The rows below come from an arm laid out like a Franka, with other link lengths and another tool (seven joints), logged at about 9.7 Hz.
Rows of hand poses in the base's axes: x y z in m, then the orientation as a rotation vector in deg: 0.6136 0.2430 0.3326 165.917 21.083 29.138; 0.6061 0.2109 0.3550 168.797 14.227 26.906; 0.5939 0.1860 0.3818 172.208 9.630 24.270; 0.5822 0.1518 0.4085 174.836 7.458 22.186; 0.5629 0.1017 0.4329 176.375 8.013 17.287; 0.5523 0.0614 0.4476 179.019 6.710 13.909; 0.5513 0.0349 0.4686 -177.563 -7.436 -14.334; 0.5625 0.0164 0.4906 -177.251 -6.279 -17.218; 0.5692 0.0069 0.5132 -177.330 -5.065 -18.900; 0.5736 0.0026 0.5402 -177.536 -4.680 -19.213; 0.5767 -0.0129 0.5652 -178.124 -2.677 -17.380; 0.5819 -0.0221 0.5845 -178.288 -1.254 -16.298; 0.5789 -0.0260 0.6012 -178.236 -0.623 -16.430; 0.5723 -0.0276 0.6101 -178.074 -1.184 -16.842
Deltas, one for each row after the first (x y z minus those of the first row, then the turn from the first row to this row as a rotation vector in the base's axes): -0.0075 -0.0321 0.0224 2.376 1.573 -4.536; -0.0197 -0.0570 0.0492 5.318 3.669 -7.419; -0.0314 -0.0912 0.0759 7.582 5.381 -8.677; -0.0507 -0.1413 0.1003 8.143 8.768 -8.524; -0.0613 -0.1816 0.1150 10.278 11.270 -9.257; -0.0623 -0.2081 0.1360 12.208 11.226 -8.387; -0.0511 -0.2266 0.1580 12.648 9.328 -8.909; -0.0444 -0.2361 0.1806 12.702 8.174 -9.605; -0.0400 -0.2404 0.2076 12.544 7.940 -9.871; -0.0369 -0.2559 0.2326 12.289 8.982 -11.324; -0.0317 -0.2651 0.2519 12.326 9.592 -12.300; -0.0347 -0.2690 0.2686 12.450 9.476 -12.681; -0.0413 -0.2706 0.2775 12.535 9.252 -12.278
